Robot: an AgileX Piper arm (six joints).
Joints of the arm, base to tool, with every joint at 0 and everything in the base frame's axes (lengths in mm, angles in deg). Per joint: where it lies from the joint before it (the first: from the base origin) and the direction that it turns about. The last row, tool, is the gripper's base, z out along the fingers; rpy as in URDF.
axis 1: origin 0.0 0.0 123.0 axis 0 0 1
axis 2: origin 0.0 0.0 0.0 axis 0 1 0
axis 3: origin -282.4 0.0 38.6 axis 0 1 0
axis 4: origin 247.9 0.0 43.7 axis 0.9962 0 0.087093
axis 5: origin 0.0 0.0 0.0 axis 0 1 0
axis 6: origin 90.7 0.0 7.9 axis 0.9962 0 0.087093
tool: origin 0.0 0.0 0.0 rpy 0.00 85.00 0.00
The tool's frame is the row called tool.
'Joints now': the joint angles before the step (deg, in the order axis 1, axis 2, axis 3, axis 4, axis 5, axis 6). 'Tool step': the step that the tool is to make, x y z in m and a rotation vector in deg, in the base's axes. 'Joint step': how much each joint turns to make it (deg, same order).
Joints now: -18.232 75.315 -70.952 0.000 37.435 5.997
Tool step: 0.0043 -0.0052 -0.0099 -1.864 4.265 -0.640
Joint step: 0.070 1.739 -0.230 -3.919 1.984 1.044
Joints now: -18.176 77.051 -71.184 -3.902 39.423 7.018
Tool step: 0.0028 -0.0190 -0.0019 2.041 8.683 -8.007
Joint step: -1.720 4.115 -5.671 -5.923 11.120 7.069
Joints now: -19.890 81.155 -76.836 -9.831 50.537 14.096
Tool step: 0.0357 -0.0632 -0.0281 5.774 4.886 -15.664
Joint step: -6.860 14.041 -10.906 -2.428 5.255 9.869
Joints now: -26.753 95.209 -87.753 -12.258 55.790 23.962
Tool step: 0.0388 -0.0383 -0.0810 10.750 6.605 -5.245
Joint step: -3.340 15.281 -4.952 5.861 0.769 1.144
